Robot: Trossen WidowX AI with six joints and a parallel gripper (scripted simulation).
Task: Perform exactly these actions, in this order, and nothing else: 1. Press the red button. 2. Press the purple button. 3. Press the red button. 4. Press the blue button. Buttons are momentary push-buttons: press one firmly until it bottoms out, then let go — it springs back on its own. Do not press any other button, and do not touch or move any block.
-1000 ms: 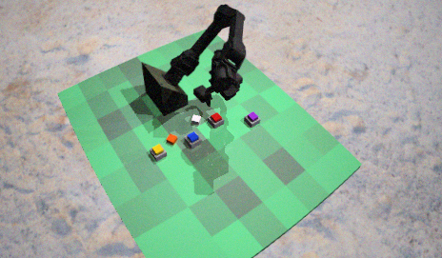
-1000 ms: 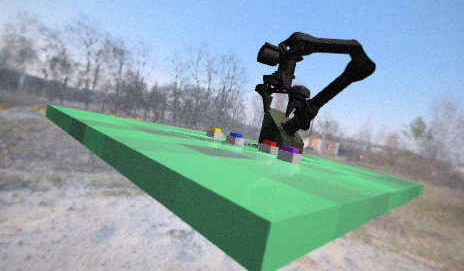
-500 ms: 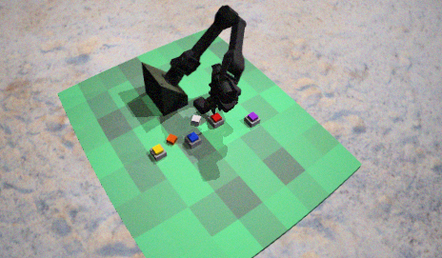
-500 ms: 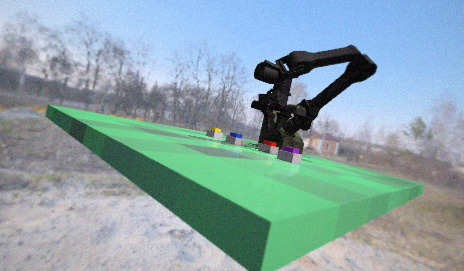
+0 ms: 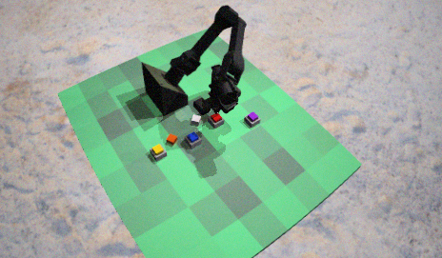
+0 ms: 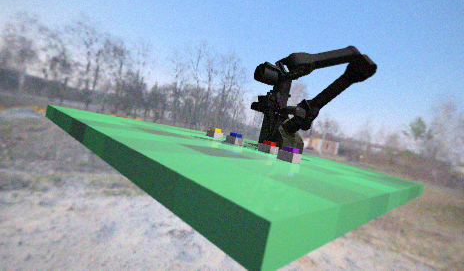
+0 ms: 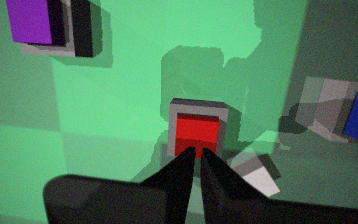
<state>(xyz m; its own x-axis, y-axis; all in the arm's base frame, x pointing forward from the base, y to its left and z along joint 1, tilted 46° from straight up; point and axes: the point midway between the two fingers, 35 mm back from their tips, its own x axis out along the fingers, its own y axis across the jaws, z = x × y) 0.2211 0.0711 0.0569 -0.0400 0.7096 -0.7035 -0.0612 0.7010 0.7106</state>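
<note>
Right now my gripper tip is 3 cm above the red button. Also, from my gripper tip: purple button (13 cm to the left, 7 cm ahead, 3 cm below); then blue button (13 cm to the right, 3 cm below, 3 cm ahead); then orange block (20 cm to the right, 5 cm below, 1 cm behind).
</note>
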